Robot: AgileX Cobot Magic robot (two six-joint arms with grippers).
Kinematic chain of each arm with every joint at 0, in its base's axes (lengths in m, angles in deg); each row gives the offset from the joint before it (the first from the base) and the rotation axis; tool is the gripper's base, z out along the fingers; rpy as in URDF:
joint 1: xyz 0 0 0.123 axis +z
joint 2: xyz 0 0 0 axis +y
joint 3: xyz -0.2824 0 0.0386 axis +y
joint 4: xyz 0.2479 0 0.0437 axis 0.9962 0 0.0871
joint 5: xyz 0 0 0 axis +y
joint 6: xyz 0.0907 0 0.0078 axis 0.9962 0 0.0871
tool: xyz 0 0 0 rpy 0 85 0
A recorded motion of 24 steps. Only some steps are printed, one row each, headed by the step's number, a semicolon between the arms.
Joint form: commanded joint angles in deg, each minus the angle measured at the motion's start. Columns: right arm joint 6, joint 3, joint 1, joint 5, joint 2, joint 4; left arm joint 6, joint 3, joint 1, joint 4, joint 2, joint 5.
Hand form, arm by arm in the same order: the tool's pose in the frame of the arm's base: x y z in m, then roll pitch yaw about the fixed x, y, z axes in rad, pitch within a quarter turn. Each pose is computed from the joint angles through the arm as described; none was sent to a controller.
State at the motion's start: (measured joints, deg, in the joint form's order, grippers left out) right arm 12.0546 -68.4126 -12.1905 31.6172 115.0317 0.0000; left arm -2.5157 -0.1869 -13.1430 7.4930 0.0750 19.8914
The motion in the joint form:
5: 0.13 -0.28 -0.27 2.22 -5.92 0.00; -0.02 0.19 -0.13 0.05 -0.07 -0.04
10: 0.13 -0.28 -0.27 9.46 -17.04 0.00; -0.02 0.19 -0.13 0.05 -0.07 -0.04
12: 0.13 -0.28 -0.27 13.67 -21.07 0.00; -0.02 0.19 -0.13 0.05 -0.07 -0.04
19: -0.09 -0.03 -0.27 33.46 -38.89 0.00; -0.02 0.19 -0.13 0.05 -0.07 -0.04
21: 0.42 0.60 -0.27 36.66 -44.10 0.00; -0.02 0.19 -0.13 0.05 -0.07 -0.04
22: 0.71 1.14 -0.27 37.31 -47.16 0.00; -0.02 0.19 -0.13 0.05 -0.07 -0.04
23: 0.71 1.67 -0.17 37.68 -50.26 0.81; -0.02 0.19 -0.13 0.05 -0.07 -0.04
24: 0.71 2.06 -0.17 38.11 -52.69 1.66; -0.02 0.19 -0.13 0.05 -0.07 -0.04
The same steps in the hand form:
5: 0.3692 -0.0816 0.1646 3.0618 0.3535 2.6972; 0.0529 -0.0083 0.1821 2.8066 1.2990 2.6093
10: 0.3446 -0.0761 0.2313 3.0452 0.4195 2.6909; 0.0529 -0.0083 0.1821 2.8066 1.2990 2.6093
12: 0.3304 -0.0730 0.2528 3.0460 0.4164 2.6912; 0.0529 -0.0083 0.1821 2.8066 1.2990 2.6093
19: 0.2496 -0.0552 0.3322 3.0571 0.3790 2.6991; 0.0529 -0.0083 0.1821 2.8066 1.2990 2.6093
21: 0.2250 -0.0497 0.3492 3.0475 0.4017 2.6872; 0.0529 -0.0083 0.1821 2.8066 1.2990 2.6093
22: 0.2117 -0.0468 0.3580 3.0367 0.4329 2.6783; 0.0529 -0.0083 0.1821 2.8066 1.2990 2.6093
23: 0.1985 -0.0423 0.3664 3.0110 0.4666 2.6703; 0.0529 -0.0083 0.1821 2.8066 1.2990 2.6093
24: 0.1878 -0.0386 0.3725 2.9869 0.4900 2.6614; 0.0529 -0.0083 0.1821 2.8066 1.2990 2.6093

